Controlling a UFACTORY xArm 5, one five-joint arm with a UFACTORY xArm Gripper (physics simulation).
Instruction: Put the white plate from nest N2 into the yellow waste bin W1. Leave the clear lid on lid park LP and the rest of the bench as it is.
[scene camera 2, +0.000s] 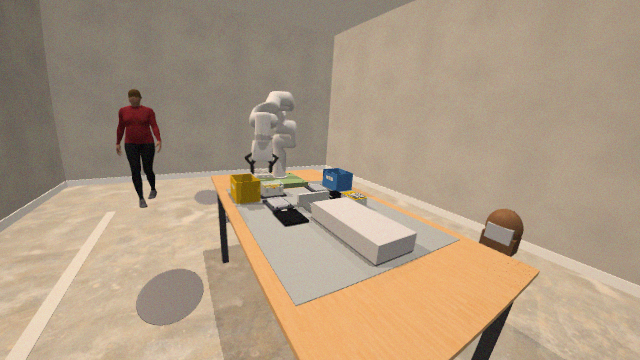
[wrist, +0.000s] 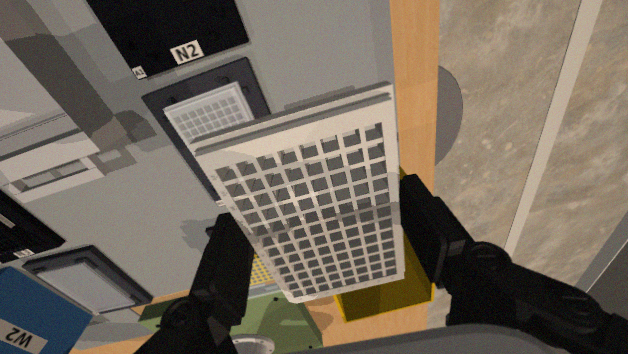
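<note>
My gripper is shut on the white plate, gripping its long sides and holding it above the bench. The yellow bin stands near the table's edge; in the wrist view it shows below and beyond the plate's lower right part, which hides much of it. The black nest N2 holds no plate. A clear gridded piece, seemingly the lid, lies on a dark base beside N2; the held plate partly hides it, and no LP label is readable.
A blue bin marked W2 stands across the bench. A yellow-topped rack is near the yellow bin. A long white block lies on the grey mat. A person stands on the floor beyond the table.
</note>
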